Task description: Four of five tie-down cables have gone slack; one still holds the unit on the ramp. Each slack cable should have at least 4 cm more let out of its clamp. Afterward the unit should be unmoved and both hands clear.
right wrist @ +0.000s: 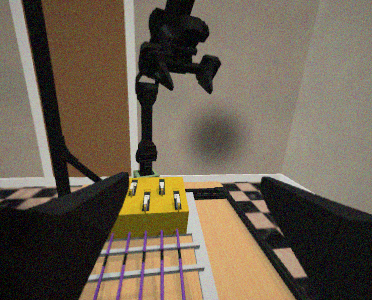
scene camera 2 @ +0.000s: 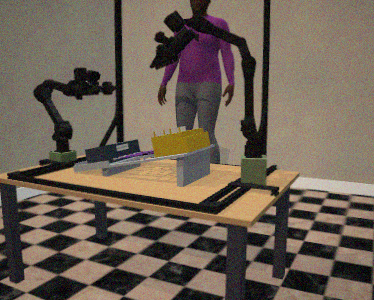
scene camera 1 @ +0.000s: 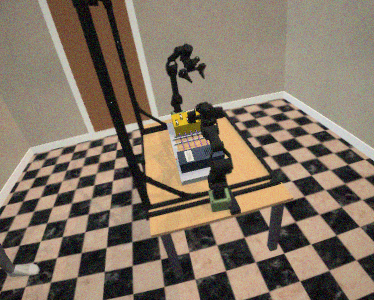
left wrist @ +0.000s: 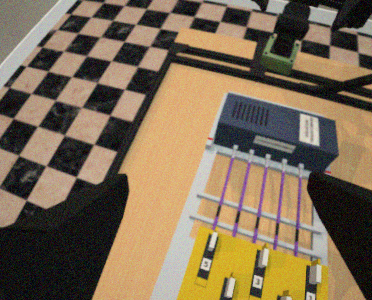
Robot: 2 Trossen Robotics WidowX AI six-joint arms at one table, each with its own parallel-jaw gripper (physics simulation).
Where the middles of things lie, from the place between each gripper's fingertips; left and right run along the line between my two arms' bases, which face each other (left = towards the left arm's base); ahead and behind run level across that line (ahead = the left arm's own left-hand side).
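Grey ramp (scene camera 2: 192, 166): 32 cm below my right hand, 14 cm to the left of it, 5 cm behind it.
My left gripper: 40 cm above the ramp, 11 cm past it, 12 cm to the left of it.
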